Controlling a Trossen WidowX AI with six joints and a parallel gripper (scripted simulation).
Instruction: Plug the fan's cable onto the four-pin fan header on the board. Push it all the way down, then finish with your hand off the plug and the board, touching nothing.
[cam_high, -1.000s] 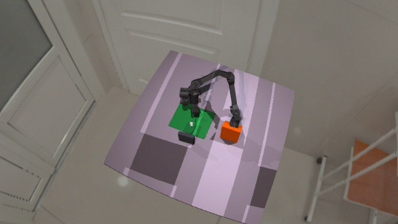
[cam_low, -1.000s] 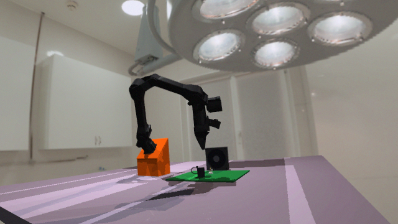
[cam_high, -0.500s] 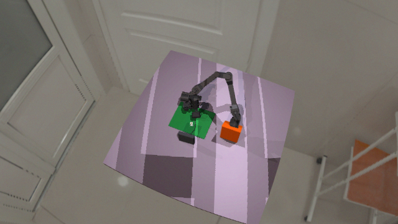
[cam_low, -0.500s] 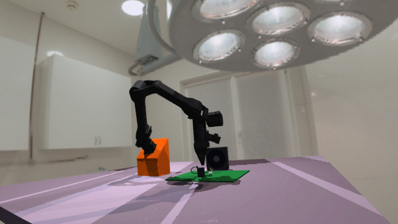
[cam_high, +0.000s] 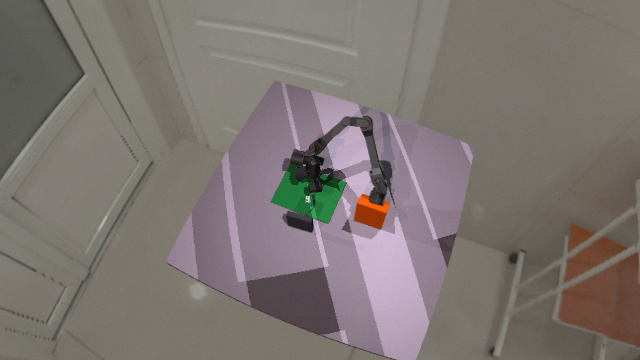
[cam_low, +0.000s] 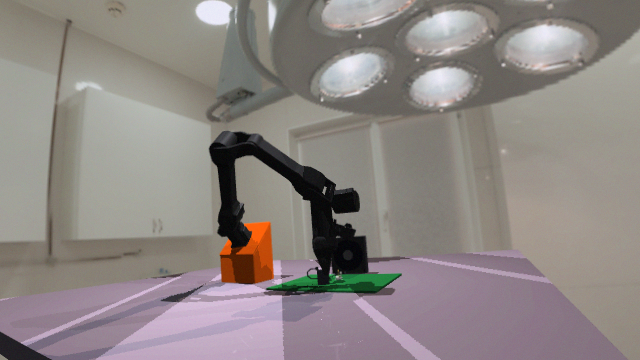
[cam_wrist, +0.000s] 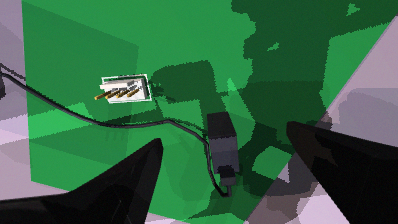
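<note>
My gripper tip is now 10 mm past the fan plug and 10 mm above it. Round my gripper tip: black fan (220 mm to the left, 30 mm above); green board (50 mm below, 40 mm to the left, 20 mm ahead); white four-pin header (80 mm to the left, 30 mm below, 10 mm ahead).
</note>
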